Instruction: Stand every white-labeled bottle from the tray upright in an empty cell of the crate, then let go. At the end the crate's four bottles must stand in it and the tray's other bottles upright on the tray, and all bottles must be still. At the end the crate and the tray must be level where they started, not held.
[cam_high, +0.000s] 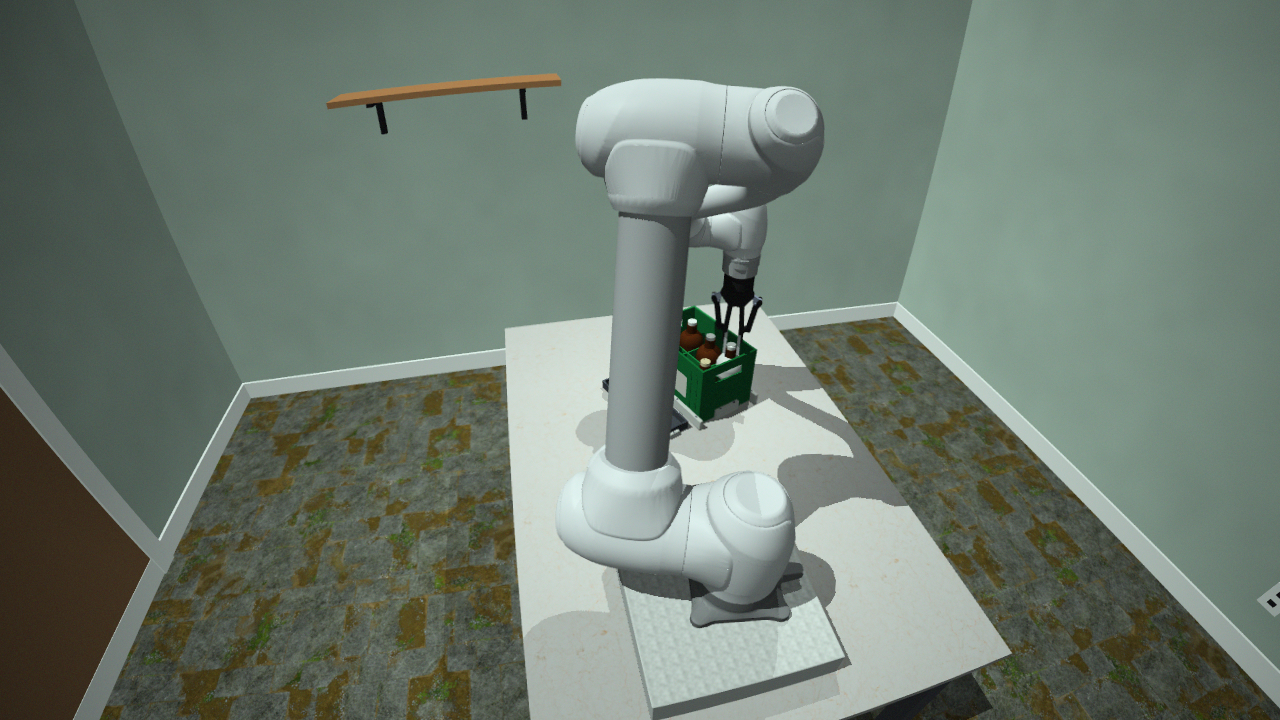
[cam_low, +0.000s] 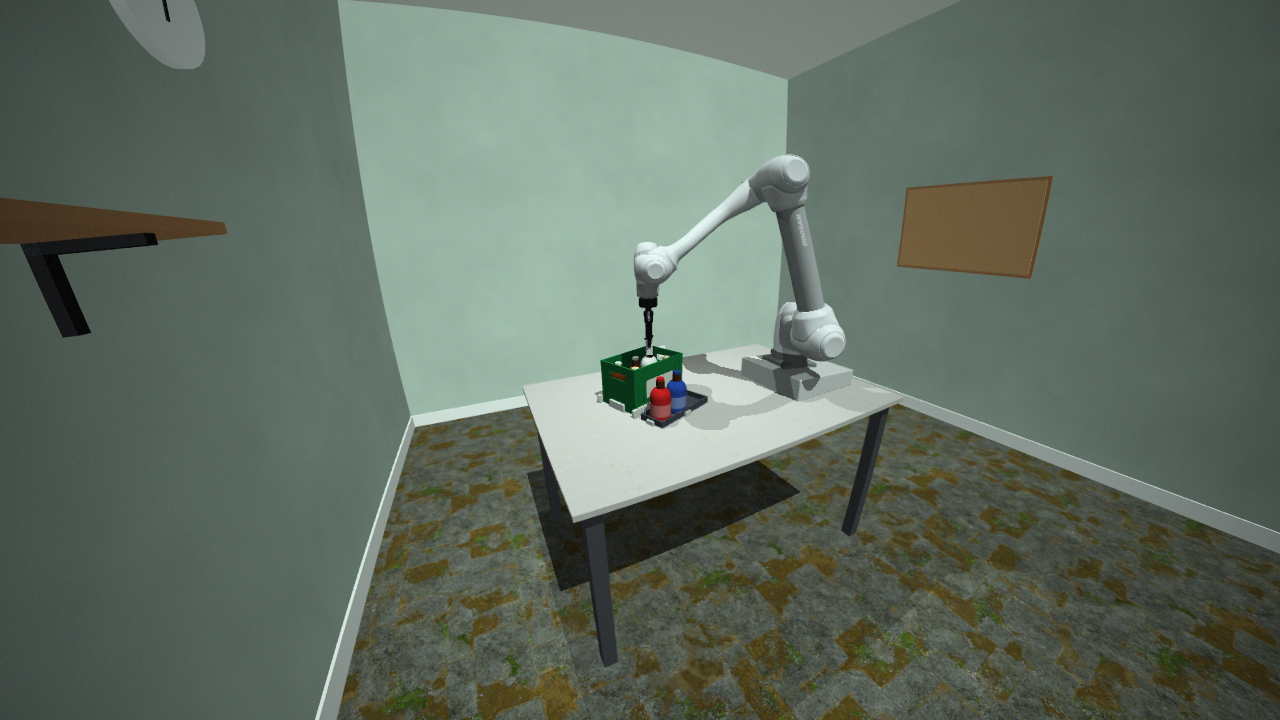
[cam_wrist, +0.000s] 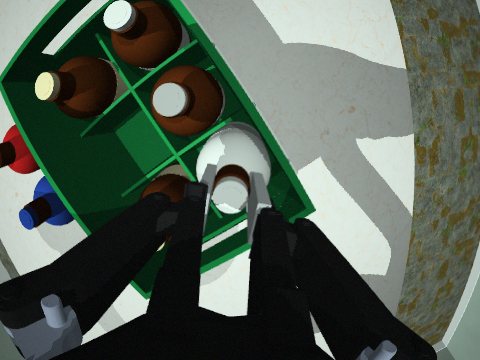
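My gripper is now 9 cm above the white-labeled bottle. The rest, counted from my hand: blue bottle: 3 cm behind, 24 cm to the left, 11 cm below; dark tray: 3 cm behind, 24 cm to the left, 18 cm below; green crate: 5 cm ahead, 8 cm to the left, 11 cm below.
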